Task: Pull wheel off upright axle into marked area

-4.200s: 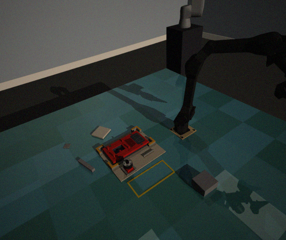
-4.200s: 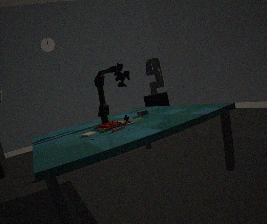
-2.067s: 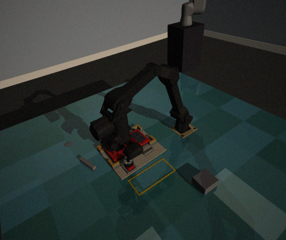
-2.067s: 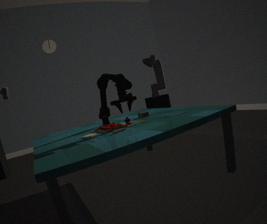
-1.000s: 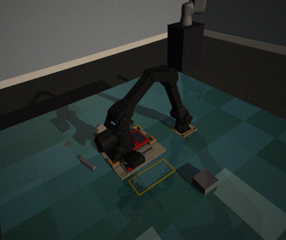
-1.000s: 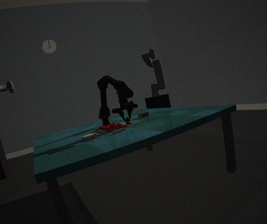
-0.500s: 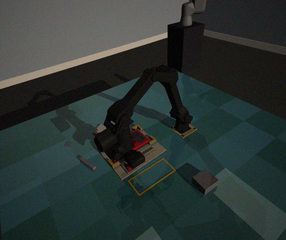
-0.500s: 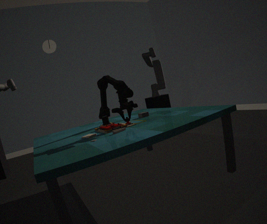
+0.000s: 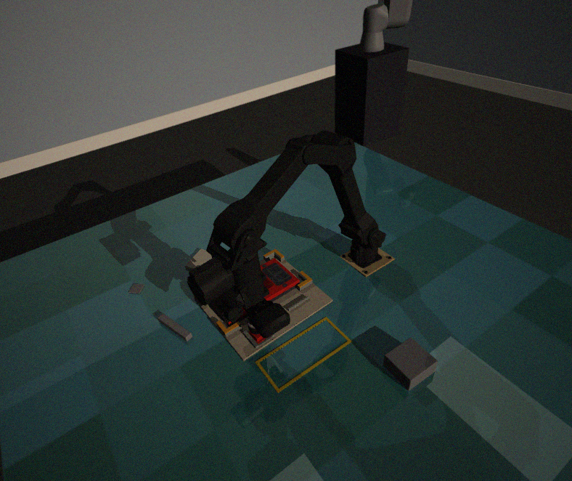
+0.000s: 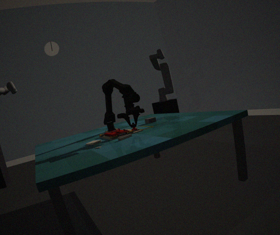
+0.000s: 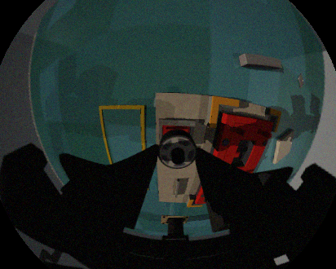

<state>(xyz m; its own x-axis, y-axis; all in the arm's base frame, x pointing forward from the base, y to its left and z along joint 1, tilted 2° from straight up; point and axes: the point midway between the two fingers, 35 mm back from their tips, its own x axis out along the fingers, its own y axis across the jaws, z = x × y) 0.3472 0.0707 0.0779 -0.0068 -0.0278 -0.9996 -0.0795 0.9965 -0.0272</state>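
Right now the black axle is 1 cm below my gripper tip. Round my gripper tip: black wheel right at my gripper tip; then grey bar 15 cm ahead, 13 cm to the right, 3 cm below; then flat tan tile 1 cm ahead, 30 cm to the right, 4 cm below.
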